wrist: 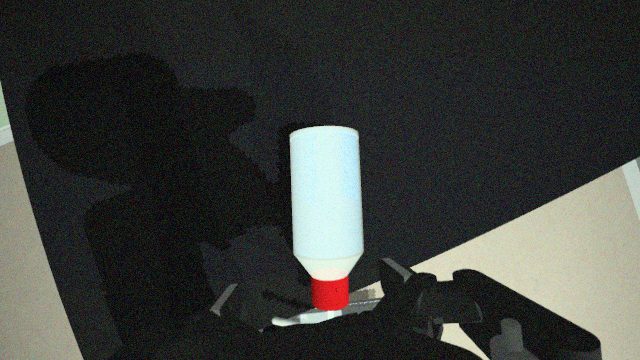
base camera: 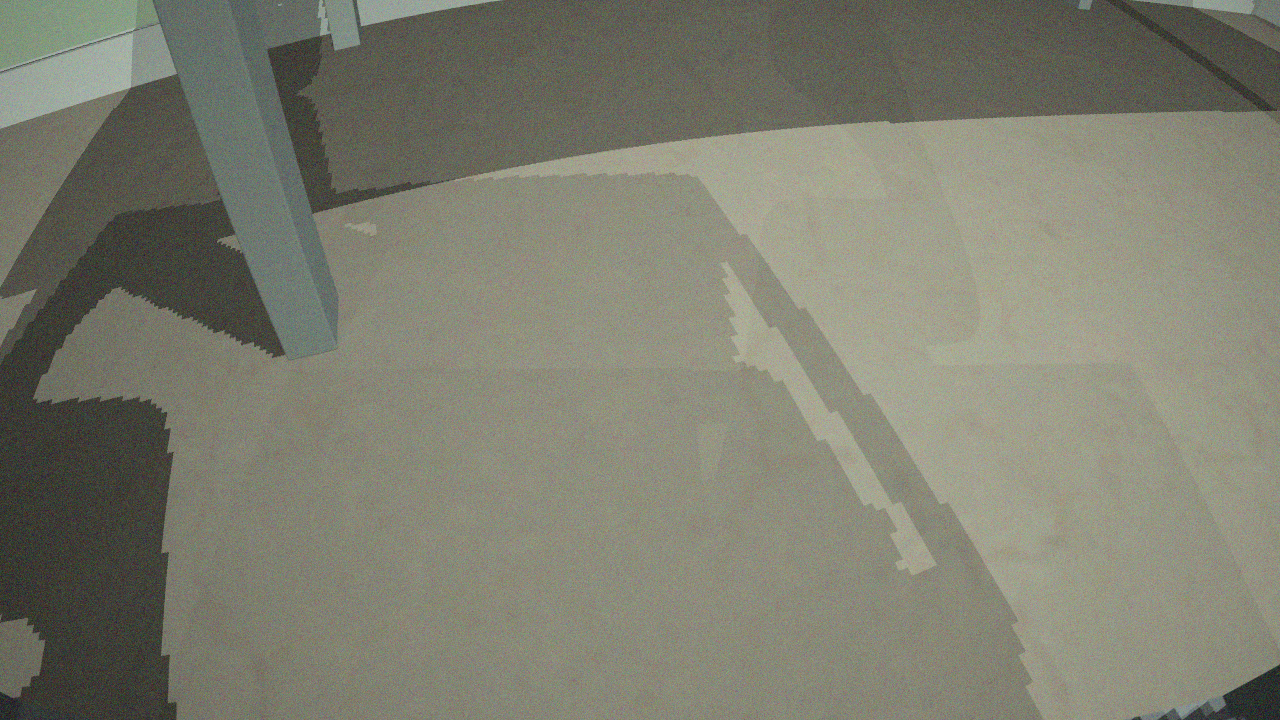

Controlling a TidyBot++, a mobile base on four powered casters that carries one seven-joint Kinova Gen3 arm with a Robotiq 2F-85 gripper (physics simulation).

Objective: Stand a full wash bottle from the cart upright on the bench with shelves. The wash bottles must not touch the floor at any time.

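Observation:
A white wash bottle with a pale blue body and a red cap lies on its side on a black surface in the wrist view. Its cap end points toward the gripper, near the surface's edge. Its white spout is partly hidden by the gripper. My gripper is open and empty, with its fingertips to either side of the cap area in this view; the height between them and the bottle is hard to tell. The bench's shelves do not show, and I cannot tell whether the black surface belongs to the cart or the bench.
In the base camera view a grey-blue leg stands at the left on the beige floor, with broad shadows around it. Another leg shows behind it. Beige floor also shows beyond the black surface's edges in the wrist view.

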